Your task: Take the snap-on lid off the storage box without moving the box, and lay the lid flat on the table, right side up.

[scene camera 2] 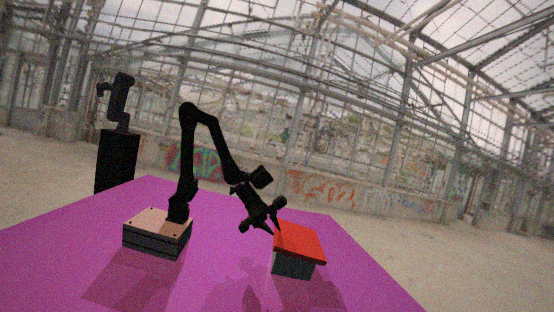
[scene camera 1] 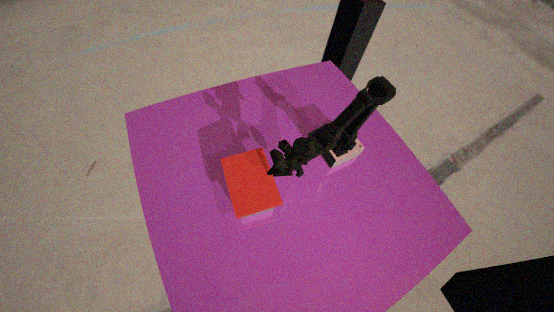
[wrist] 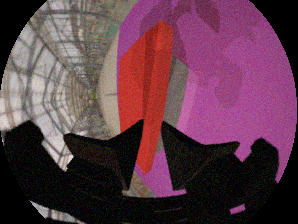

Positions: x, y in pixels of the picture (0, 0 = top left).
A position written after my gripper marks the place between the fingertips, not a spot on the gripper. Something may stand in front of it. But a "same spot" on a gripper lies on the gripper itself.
Scene:
my gripper: scene camera 2; scene camera 1 269, 174; wrist
lid: scene camera 2; scene camera 1; wrist 144, 74
same spot on lid: (scene camera 1: 252, 190) = (scene camera 2: 298, 232)
same spot on my gripper: (scene camera 2: 272, 214) = (wrist: 86, 154)

